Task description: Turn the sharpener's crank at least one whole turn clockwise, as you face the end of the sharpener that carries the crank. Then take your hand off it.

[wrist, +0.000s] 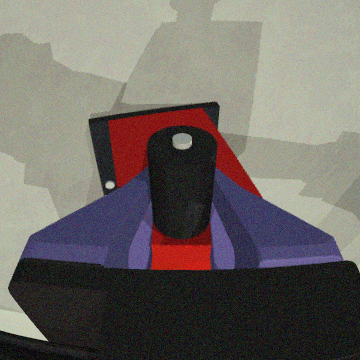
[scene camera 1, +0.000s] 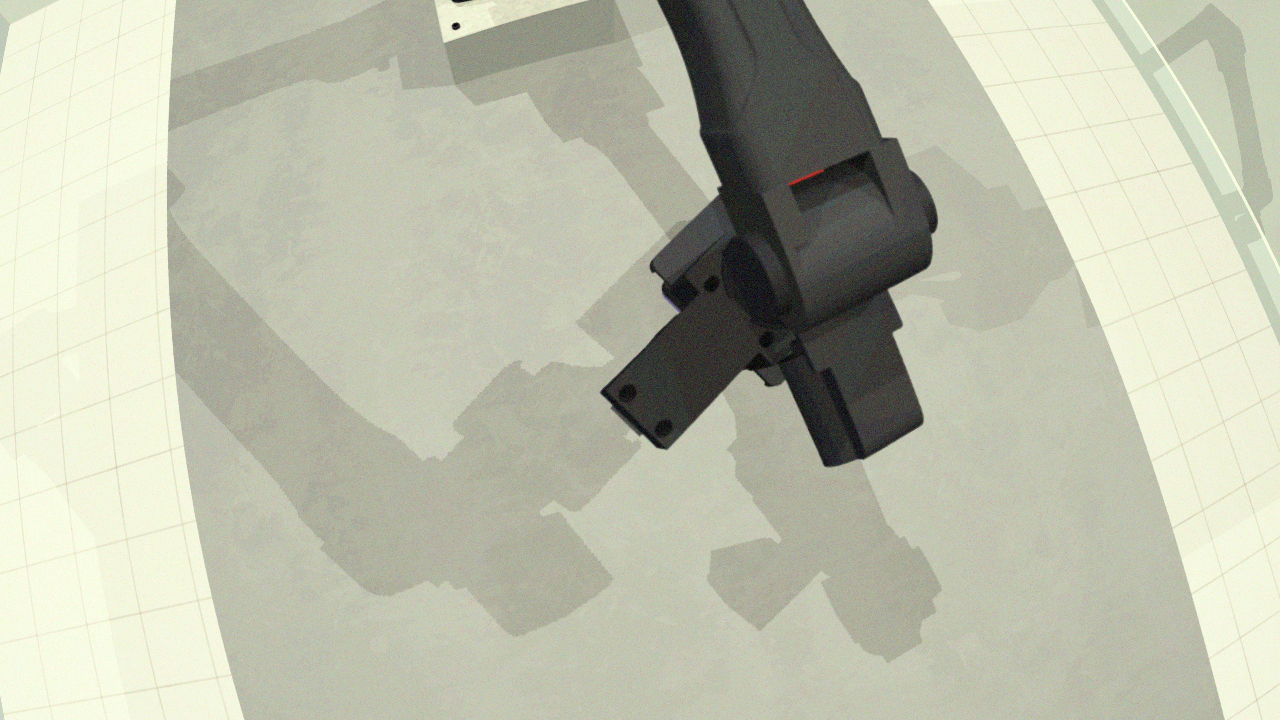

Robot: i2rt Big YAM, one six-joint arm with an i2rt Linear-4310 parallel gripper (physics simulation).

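Places are measured from the arm's base along level axes (x ahead, y left, z up), in centimetres.
Where they show: gripper, fingertip midpoint: [wrist: 180, 177].
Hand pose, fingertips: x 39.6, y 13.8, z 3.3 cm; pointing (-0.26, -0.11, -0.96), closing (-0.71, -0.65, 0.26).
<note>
After its pixels a point has its place.
The sharpener [wrist: 135, 140] @(x 38.7, y 16.5, z -3.8 cm) has a red body on a black base and shows behind the fingers in the wrist view. The crank's black knob [wrist: 182, 195] @(x 41.6, y 12.8, z 6.4 cm), with a pale round pin at its end, is between the purple fingers. My gripper [wrist: 180, 177] @(x 39.6, y 13.8, z 3.3 cm) is shut on this knob. A bright red surface shows between the fingers below the knob; the crank's arm cannot be made out. In the scene view, my arm and gripper cover nearly all of the sharpener, and a thin red sliver shows through a gap in the arm.
A pale plate [scene camera 1: 483, 19] @(x 7.2, y -2.6, z -0.3 cm) with a dark hole lies at the top edge of the scene view, beside the arm [scene camera 1: 787, 80] @(x 42.3, y 13.9, z 34.0 cm). The grey table top [scene camera 1: 358, 223] @(x 23.7, y -15.2, z -8.0 cm) carries broad shadows. Pale tiled areas [scene camera 1: 80, 358] [scene camera 1: 1074, 143] border it on the left and right.
</note>
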